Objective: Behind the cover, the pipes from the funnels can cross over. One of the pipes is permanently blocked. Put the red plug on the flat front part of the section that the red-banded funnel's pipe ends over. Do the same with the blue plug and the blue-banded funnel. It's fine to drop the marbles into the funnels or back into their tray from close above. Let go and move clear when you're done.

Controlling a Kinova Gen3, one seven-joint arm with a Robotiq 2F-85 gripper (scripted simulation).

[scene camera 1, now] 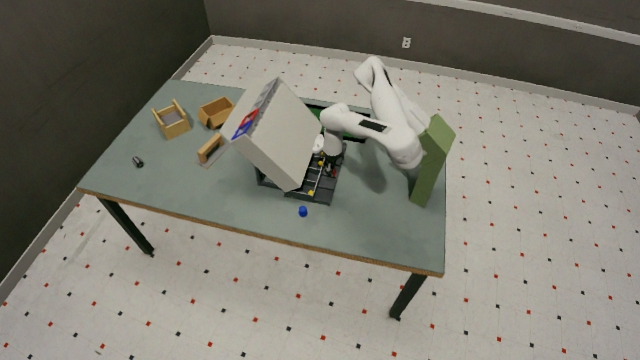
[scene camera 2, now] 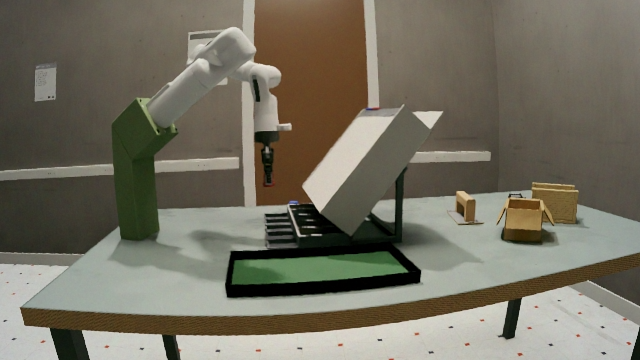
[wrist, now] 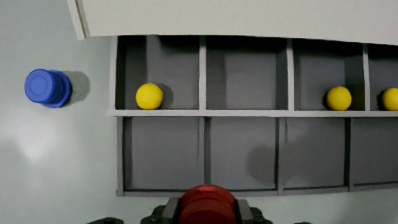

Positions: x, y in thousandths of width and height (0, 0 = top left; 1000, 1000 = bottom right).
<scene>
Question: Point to a white cover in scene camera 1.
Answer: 449, 365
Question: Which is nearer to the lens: the wooden crate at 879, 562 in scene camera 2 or the green marble tray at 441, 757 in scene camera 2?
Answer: The green marble tray.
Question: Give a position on a white cover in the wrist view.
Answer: At 898, 127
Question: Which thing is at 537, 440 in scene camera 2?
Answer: A white cover.
</scene>
